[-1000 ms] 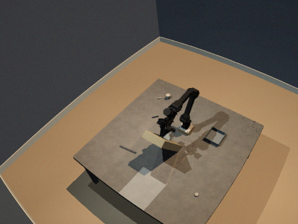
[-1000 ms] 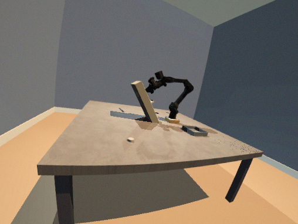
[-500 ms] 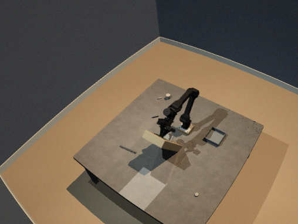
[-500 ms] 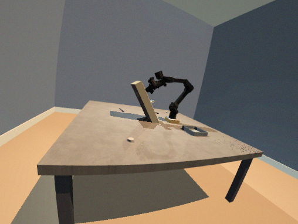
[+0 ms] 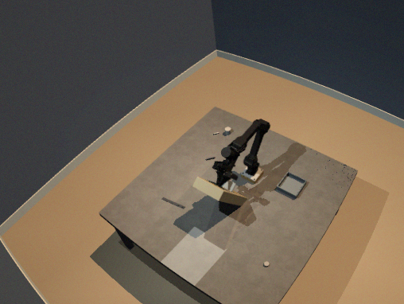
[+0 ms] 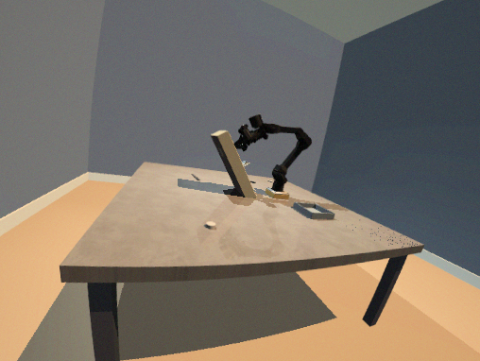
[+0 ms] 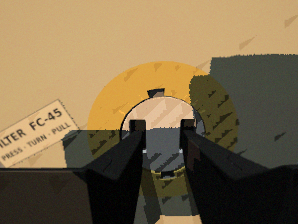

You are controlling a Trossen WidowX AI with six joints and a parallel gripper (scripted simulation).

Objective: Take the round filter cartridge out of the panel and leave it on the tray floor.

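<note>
Now: the filter cartridge 10 mm below my gripper tip and 10 mm ahead of it. Also, from my gripper tip: grey tray (380 mm behind, 320 mm to the left, 240 mm below); then cream service panel (80 mm below, 30 mm behind).
</note>
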